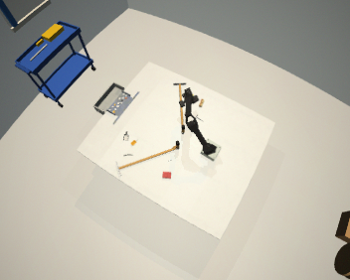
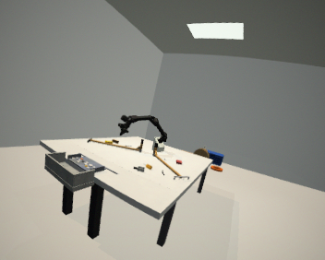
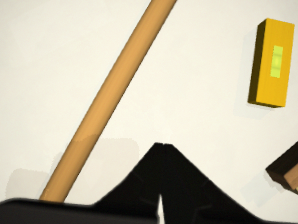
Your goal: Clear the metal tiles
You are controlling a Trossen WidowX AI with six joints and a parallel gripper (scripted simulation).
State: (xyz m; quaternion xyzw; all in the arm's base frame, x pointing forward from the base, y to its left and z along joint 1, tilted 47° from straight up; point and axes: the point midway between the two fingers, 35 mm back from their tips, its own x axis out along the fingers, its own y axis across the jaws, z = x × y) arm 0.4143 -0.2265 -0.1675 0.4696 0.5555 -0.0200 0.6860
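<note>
The long scraper is 60 mm below my gripper tip, 50 mm ahead of it and 10 mm to the left of it. The rest, counted from my gripper tip: red block: 680 mm to the left, 200 mm behind, 120 mm below; then yellow piece: 150 mm to the right, 110 mm below; then long wooden-handled tool: 630 mm to the left, 60 mm below, 30 mm ahead.
</note>
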